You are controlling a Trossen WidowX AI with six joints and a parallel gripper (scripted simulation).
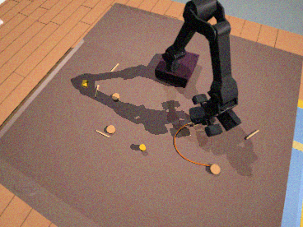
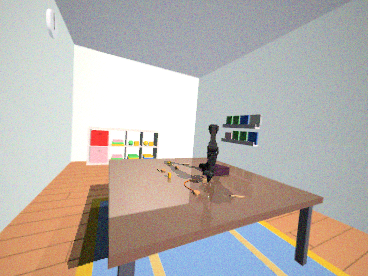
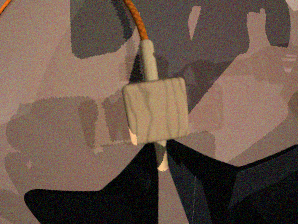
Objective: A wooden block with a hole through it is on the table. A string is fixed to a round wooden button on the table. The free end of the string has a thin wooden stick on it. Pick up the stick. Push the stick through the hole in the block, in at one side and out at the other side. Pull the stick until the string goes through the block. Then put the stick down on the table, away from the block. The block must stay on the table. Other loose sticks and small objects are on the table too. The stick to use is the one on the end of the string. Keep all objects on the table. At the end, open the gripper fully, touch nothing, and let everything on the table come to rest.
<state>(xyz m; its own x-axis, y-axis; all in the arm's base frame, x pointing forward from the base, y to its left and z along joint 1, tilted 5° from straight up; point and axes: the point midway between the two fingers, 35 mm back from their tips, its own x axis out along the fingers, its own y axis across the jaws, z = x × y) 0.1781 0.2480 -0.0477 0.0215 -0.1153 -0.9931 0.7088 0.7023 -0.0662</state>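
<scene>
My gripper tip is now 20 mm short of the small wooden block, 20 mm to the left of it and 10 mm below it. The rest, counted from my gripper tip: yellow cylinder: 250 mm ahead, 170 mm to the right, 10 mm above; thin wooden stick: 30 mm ahead, 30 mm to the right, 10 mm above; yellow cube: 100 mm ahead, 640 mm to the right.
</scene>
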